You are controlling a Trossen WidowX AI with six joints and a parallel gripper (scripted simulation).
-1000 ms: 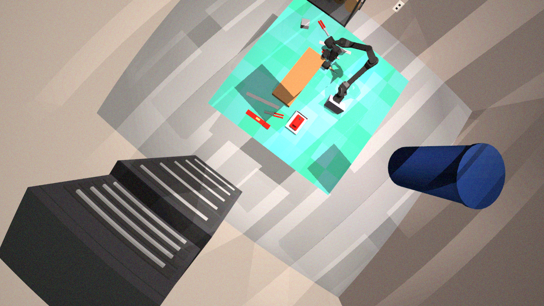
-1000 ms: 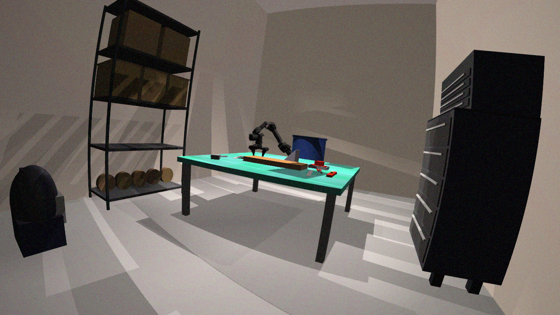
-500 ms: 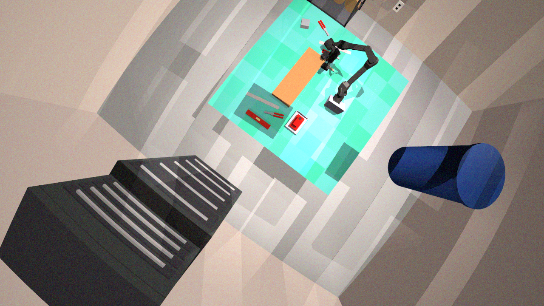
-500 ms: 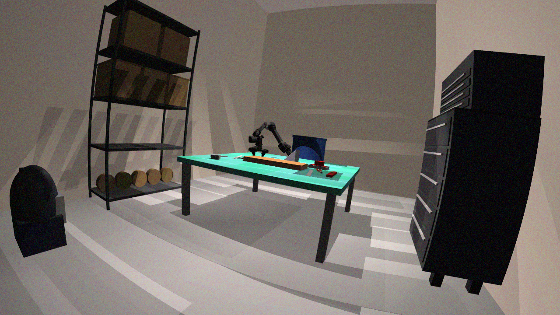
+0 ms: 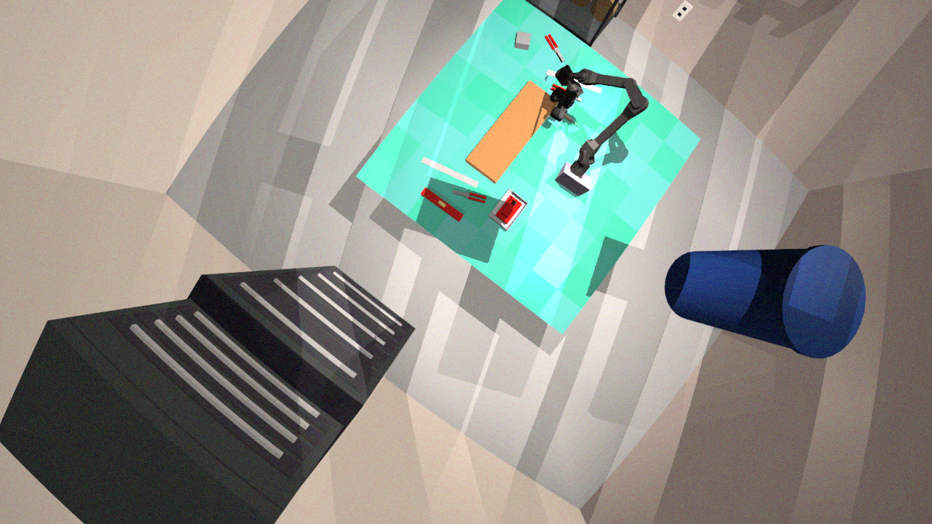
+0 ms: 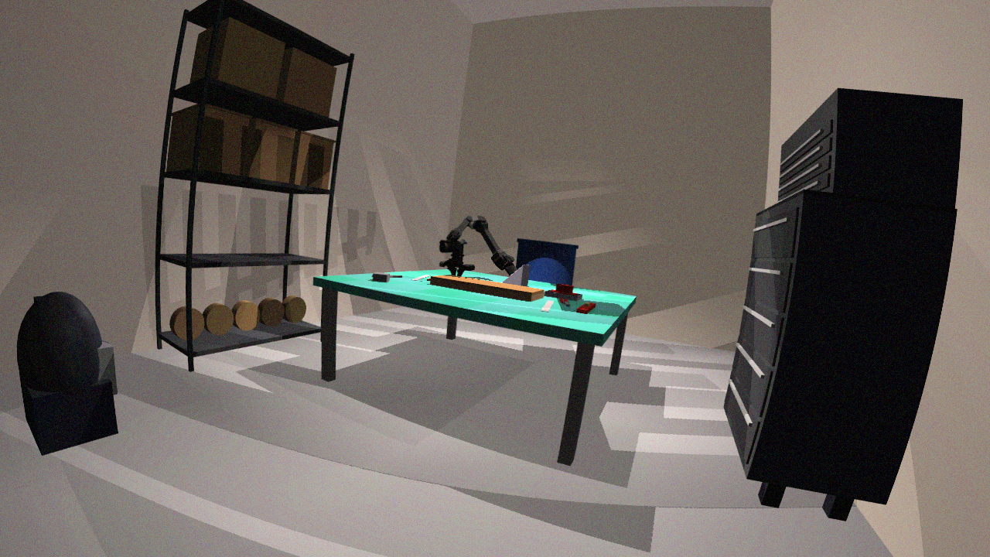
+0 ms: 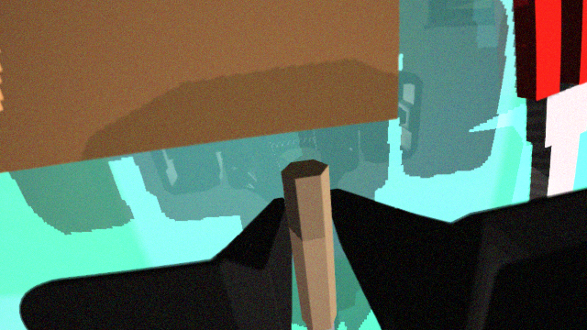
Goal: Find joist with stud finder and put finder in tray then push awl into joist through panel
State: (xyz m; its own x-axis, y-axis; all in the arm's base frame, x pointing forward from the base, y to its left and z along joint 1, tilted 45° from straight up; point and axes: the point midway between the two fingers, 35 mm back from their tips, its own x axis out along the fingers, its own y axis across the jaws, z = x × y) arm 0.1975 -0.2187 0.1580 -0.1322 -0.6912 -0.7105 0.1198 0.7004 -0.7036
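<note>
The awl is 6 cm behind my gripper tip and 1 cm to the left of it. The rest, counted from my gripper tip: red stud finder (56 cm to the left, 5 cm above, 1 cm behind); then grey block (35 cm ahead, 24 cm to the right, 1 cm above); then white tray (57 cm to the left, 1 cm above).
</note>
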